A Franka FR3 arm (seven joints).
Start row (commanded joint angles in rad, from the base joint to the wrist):
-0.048, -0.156, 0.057, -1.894, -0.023, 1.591, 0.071
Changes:
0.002, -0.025, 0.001, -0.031, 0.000, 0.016, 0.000
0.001, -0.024, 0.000, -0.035, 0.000, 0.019, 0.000
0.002, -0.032, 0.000, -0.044, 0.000, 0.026, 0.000
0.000, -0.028, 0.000, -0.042, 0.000, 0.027, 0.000
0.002, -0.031, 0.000, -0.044, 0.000, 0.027, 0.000
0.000, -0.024, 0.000, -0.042, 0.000, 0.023, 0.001
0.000, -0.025, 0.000, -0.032, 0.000, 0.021, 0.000
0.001, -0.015, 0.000, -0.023, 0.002, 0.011, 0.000
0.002, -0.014, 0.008, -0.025, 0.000, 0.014, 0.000
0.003, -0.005, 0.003, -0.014, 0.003, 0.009, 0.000
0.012, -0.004, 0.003, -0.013, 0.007, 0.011, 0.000
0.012, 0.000, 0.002, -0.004, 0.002, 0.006, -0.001
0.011, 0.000, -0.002, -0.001, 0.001, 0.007, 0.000
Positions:
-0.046, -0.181, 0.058, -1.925, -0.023, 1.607, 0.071
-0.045, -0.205, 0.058, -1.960, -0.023, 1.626, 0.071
-0.043, -0.237, 0.058, -2.004, -0.023, 1.652, 0.071
-0.043, -0.265, 0.058, -2.046, -0.023, 1.679, 0.071
-0.041, -0.296, 0.058, -2.090, -0.023, 1.706, 0.071
-0.041, -0.320, 0.058, -2.132, -0.023, 1.729, 0.072
-0.041, -0.345, 0.058, -2.164, -0.023, 1.750, 0.072
-0.040, -0.360, 0.058, -2.187, -0.021, 1.761, 0.072
-0.038, -0.374, 0.066, -2.212, -0.021, 1.775, 0.072
-0.035, -0.379, 0.069, -2.226, -0.018, 1.784, 0.072
-0.023, -0.383, 0.072, -2.239, -0.011, 1.795, 0.072
-0.011, -0.383, 0.074, -2.243, -0.009, 1.801, 0.071
0.000, -0.383, 0.072, -2.244, -0.008, 1.808, 0.071

